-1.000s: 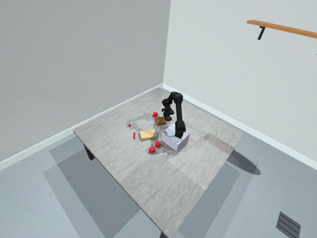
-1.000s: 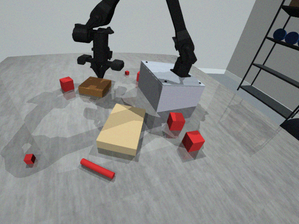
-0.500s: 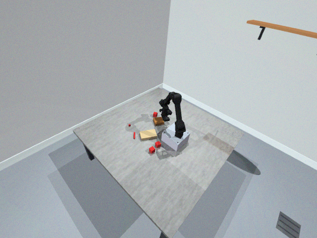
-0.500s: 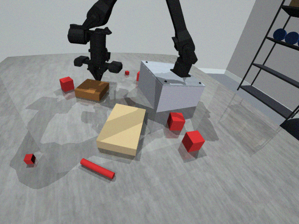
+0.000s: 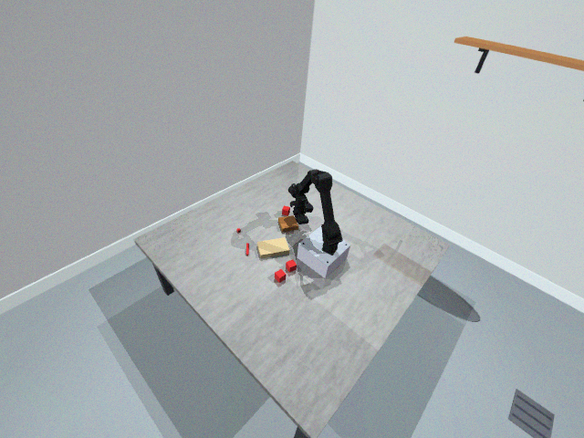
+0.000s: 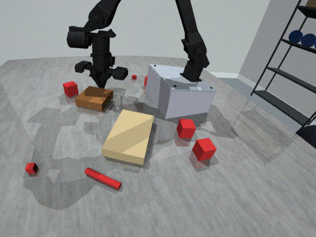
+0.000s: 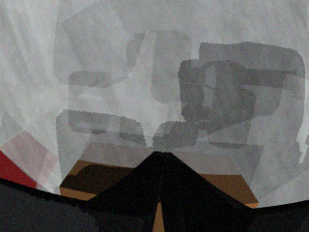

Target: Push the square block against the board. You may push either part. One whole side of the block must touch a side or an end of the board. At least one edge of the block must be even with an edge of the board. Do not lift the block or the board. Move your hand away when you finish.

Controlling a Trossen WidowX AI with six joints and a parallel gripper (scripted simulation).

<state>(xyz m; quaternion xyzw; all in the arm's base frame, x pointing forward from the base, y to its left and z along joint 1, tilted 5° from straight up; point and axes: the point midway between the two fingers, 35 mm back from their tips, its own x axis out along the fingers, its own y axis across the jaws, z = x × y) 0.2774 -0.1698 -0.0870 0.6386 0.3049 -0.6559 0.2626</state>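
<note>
My gripper tip is 50 mm to the right of the square block and 40 mm short of it. The rest, counted from my gripper tip: board 260 mm to the left, 10 mm ahead; red rod 340 mm to the left, 120 mm ahead.
</note>
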